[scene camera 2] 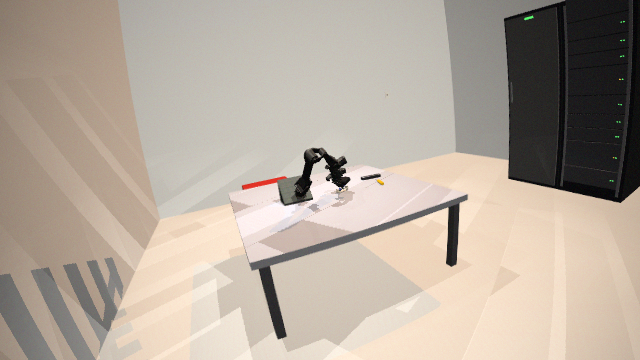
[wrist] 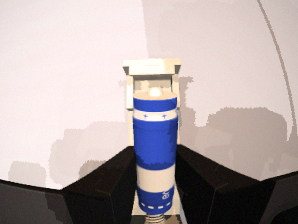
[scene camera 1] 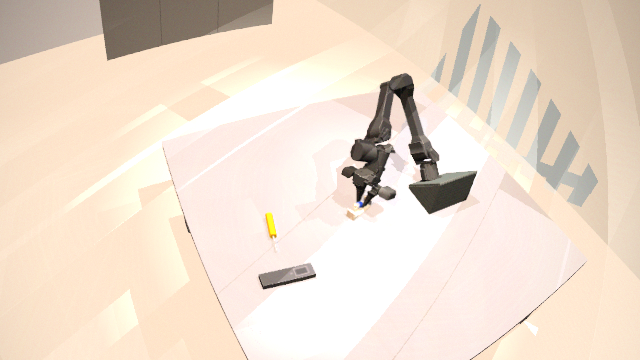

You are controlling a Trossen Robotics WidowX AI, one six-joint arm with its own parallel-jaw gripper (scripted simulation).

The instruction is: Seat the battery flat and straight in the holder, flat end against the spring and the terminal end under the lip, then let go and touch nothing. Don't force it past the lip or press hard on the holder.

Labels:
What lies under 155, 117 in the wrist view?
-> A blue-and-cream battery.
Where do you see a dark remote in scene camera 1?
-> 295, 274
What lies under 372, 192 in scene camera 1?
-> The gripper.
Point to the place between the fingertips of the gripper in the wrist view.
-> At 154, 153

